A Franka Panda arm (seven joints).
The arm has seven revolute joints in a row. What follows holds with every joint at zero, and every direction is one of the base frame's. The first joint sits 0.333 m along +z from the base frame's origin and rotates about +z. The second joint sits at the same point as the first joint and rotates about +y. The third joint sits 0.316 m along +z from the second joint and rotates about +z. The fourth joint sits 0.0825 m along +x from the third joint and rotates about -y. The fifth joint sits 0.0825 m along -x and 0.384 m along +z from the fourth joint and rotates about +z. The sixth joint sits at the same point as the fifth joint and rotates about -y. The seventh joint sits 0.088 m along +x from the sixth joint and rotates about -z. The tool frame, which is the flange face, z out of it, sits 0.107 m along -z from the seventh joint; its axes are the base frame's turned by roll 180, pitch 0 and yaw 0 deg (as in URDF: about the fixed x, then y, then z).
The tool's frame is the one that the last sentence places.
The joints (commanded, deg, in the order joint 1, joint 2, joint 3, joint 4, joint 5, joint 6, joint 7), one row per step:
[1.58 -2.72 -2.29 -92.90 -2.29 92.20 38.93]
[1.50 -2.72 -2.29 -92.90 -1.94 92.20 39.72]
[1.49 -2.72 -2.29 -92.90 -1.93 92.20 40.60]
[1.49 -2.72 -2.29 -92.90 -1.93 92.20 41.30]
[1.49 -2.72 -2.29 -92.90 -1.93 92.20 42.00]
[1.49 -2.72 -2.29 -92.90 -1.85 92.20 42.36]
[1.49 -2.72 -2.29 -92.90 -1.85 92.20 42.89]
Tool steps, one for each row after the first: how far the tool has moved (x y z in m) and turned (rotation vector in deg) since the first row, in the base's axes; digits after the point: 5 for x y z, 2 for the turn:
[-0.00001 -0.00013 -0.00002 0.38 -0.03 -0.87]
[-0.00001 -0.00020 -0.00002 0.42 -0.06 -1.76]
[-0.00001 -0.00020 -0.00002 0.44 -0.09 -2.46]
[-0.00001 -0.00020 -0.00002 0.47 -0.11 -3.16]
[-0.00001 -0.00006 -0.00003 0.56 -0.12 -3.52]
[-0.00001 -0.00006 -0.00003 0.58 -0.14 -4.05]

